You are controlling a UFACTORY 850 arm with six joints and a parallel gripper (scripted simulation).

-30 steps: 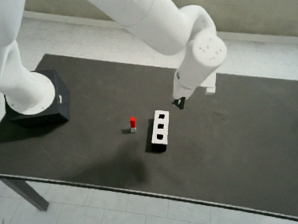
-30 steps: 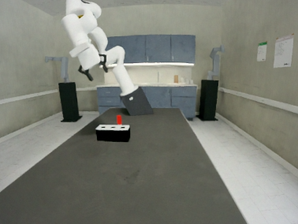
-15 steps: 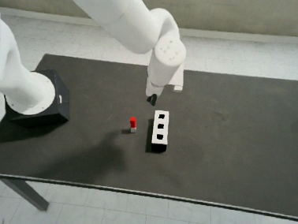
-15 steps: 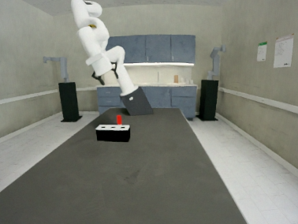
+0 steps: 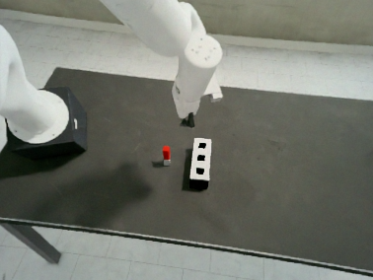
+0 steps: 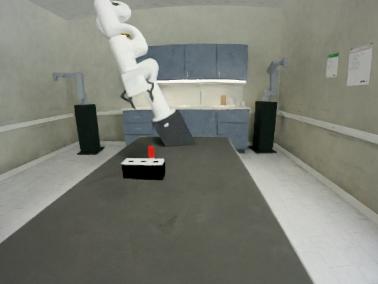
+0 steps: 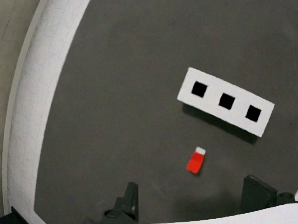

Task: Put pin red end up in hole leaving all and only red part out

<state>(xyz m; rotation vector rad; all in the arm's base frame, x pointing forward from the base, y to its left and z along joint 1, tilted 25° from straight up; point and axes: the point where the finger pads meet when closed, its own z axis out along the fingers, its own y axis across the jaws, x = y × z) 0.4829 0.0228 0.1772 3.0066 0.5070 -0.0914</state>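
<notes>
The pin lies 60 mm behind my hand, 10 mm to the left of it and 260 mm below it. Round my hand: block (80 mm ahead, 300 mm below).
</notes>
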